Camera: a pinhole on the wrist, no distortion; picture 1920 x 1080 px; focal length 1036.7 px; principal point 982.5 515.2 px. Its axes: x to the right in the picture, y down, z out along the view. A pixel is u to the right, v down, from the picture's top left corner.
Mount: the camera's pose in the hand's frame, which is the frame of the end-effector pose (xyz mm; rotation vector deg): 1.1 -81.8 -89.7 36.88 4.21 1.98
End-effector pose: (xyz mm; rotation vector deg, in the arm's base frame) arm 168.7 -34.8 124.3 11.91 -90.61 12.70
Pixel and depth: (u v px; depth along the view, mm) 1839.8 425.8 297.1
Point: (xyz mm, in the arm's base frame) 121.2 -321.6 394.7
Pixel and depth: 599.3 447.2 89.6
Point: 226.6 -166.3 101.6
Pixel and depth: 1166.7 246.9 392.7
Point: 120.1 -456.4 228.4
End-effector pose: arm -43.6 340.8 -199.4 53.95 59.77 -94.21
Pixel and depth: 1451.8 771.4 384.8
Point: -344.7 76.7 -248.5
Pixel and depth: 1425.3 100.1 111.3
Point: -229.0 387.2 -224.6
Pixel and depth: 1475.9 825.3 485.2
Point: -390.1 -39.0 -267.0
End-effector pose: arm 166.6 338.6 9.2 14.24 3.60 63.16
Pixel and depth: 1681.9 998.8 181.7
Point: 347.2 394.1 88.6
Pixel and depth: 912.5 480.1 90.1
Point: 285.4 284.7 -41.2
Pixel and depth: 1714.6 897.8 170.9
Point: 351.9 390.8 65.0
